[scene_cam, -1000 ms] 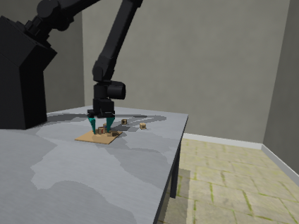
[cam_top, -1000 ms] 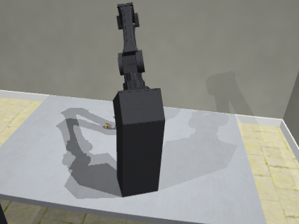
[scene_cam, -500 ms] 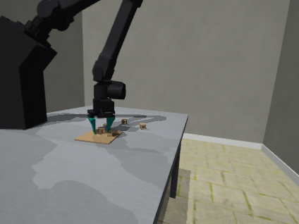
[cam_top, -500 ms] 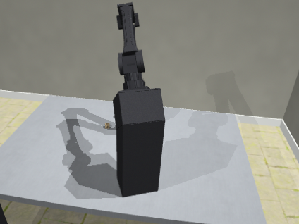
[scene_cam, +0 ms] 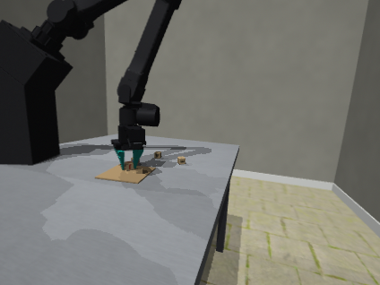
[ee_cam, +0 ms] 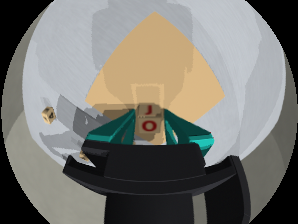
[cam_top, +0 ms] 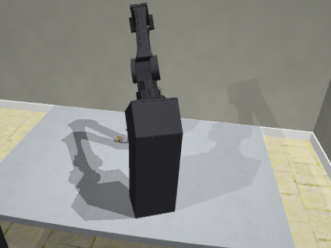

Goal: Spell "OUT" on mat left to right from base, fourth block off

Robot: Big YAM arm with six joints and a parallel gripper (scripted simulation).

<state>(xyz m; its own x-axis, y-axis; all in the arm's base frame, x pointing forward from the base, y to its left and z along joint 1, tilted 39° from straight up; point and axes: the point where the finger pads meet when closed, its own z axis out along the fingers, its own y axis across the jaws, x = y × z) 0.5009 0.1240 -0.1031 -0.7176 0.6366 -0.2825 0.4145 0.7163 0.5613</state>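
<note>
The tan mat lies 20 mm ahead of my hand, 20 mm to the right of it and 10 mm below it.
</note>
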